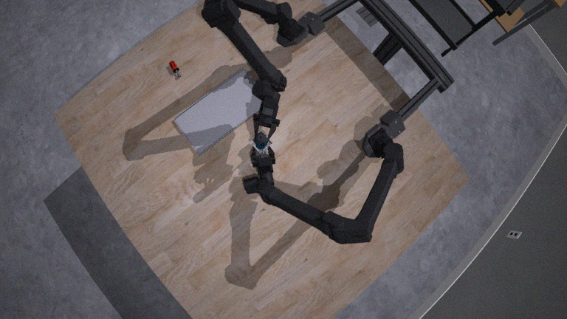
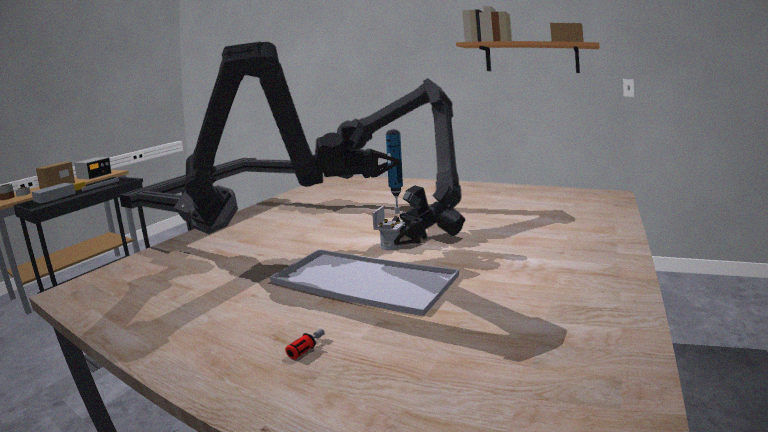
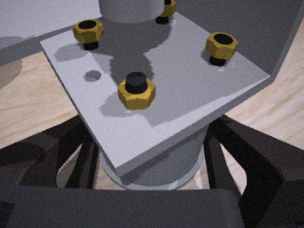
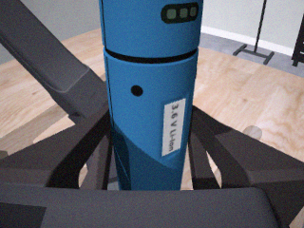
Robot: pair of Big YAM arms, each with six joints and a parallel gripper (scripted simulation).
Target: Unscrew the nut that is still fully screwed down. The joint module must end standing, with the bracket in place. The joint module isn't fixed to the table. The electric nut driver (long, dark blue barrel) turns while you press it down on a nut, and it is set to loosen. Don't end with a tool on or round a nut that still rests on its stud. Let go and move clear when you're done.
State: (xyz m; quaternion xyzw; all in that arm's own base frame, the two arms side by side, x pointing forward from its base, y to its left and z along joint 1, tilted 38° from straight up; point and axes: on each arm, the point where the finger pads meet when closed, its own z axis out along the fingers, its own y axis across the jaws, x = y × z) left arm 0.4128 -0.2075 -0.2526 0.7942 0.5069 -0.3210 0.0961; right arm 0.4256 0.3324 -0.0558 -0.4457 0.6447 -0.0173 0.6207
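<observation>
Right now my left hand is 10 mm below the joint module. The rest, counted from my left hand: driver tip 20 mm ahead, 20 mm to the left, 90 mm above; then grey bracket plate 50 mm above; then nut 10 mm ahead, 20 mm to the left, 50 mm above.
</observation>
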